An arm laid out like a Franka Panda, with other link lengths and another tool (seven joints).
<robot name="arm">
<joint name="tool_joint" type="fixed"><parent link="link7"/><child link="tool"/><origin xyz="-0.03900 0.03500 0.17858" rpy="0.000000 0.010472 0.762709"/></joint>
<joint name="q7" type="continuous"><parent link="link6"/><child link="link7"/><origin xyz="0.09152 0.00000 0.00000" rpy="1.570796 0.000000 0.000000"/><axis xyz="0 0 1"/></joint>
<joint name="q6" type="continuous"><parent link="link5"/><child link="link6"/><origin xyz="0.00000 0.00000 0.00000" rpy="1.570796 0.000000 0.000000"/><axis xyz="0 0 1"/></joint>
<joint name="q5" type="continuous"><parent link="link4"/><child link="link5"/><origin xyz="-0.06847 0.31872 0.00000" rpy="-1.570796 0.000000 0.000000"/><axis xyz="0 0 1"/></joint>
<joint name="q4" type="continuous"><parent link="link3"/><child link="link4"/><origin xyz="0.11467 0.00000 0.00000" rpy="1.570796 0.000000 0.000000"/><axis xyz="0 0 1"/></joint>
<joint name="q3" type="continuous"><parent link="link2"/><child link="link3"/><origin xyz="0.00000 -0.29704 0.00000" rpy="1.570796 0.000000 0.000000"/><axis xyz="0 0 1"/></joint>
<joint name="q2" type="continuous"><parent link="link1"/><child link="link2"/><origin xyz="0.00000 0.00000 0.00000" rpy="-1.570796 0.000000 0.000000"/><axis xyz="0 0 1"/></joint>
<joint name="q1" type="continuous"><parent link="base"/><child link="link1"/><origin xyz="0.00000 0.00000 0.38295"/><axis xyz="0 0 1"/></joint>
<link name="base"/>
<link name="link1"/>
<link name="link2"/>
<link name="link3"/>
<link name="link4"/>
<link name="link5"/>
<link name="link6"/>
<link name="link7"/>
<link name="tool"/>
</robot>
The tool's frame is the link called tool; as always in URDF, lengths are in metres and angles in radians. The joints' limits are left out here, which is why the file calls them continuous.
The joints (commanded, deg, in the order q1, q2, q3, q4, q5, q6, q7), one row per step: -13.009 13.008 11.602 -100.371 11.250 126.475 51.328; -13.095 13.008 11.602 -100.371 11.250 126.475 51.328; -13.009 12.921 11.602 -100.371 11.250 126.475 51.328; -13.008 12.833 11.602 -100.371 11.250 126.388 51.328; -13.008 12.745 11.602 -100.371 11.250 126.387 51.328; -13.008 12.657 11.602 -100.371 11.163 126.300 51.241; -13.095 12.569 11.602 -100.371 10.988 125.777 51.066; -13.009 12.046 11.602 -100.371 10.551 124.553 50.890; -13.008 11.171 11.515 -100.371 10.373 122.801 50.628; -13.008 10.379 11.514 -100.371 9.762 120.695 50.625; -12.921 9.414 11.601 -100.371 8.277 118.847 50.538; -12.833 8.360 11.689 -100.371 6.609 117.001 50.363
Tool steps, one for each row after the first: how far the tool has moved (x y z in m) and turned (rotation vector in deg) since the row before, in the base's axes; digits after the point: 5 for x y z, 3 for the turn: 0.00002 -0.00087 0.00000 0.000 0.000 -0.086; -0.00008 0.00088 0.00085 -0.020 -0.085 0.086; -0.00031 0.00008 0.00075 -0.011 -0.001 0.020; -0.00007 0.00002 0.00086 -0.020 -0.085 0.000; -0.00036 -0.00018 0.00067 -0.112 -0.017 0.136; -0.00162 -0.00105 0.00002 -0.170 0.390 0.262; -0.00409 0.00063 0.00319 -0.440 0.652 0.683; -0.00590 -0.00027 0.00601 -0.268 0.811 0.598; -0.00705 -0.00008 0.00463 -0.557 1.291 0.641; -0.00686 -0.00073 0.00612 -1.463 0.874 1.101; -0.00711 -0.00147 0.00689 -1.704 0.786 1.174
